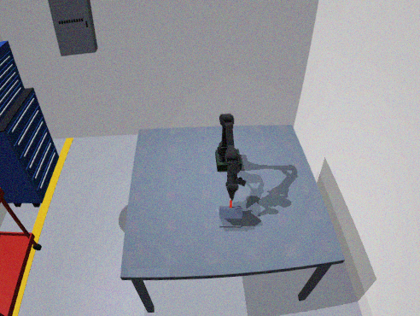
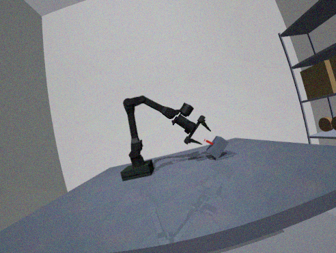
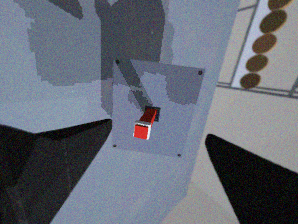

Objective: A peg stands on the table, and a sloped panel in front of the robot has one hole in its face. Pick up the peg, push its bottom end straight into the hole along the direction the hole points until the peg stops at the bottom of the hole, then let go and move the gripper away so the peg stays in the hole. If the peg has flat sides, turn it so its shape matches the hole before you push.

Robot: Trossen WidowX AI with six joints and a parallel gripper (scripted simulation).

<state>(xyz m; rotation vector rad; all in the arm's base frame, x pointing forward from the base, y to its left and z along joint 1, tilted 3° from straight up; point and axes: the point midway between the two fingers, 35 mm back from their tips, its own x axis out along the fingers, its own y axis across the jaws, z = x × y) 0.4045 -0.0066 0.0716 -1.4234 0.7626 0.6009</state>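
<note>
Now: gripper tip 2 cm above the red peg. The rest, counted from my gripper tip: panel 5 cm ahead, 1 cm to the right, 6 cm below.
</note>
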